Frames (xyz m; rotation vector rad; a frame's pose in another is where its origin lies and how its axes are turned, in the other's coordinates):
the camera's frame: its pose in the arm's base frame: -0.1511 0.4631 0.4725 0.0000 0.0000 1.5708
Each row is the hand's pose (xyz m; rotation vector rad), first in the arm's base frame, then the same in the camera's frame.
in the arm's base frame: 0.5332 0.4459 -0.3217 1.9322 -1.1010 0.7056
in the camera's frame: -0.0172 -0.6843 -0.7942 0.5664 -2.0668 -0.1993
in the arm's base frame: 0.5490 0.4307 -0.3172 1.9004 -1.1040 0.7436
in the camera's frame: -0.0324 -0.7001 -0.7897 0.5405 -2.0390 -0.1810
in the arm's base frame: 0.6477 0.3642 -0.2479 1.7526 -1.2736 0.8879
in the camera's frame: -0.0989 -0.7988 -0.7204 0.3191 -2.0160 -0.0682
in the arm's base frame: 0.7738 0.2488 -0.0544 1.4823 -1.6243 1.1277
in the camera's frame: -0.2143 -0.9249 -0.5269 -0.0913 -1.9977 0.1717
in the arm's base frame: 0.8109 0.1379 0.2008 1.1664 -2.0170 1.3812
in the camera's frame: -0.3252 -0.9620 -0.2717 -0.5236 -1.9595 0.4835
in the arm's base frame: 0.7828 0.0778 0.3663 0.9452 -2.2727 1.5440
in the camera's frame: -0.3853 -0.9339 -0.1062 -0.7910 -1.9173 0.7147
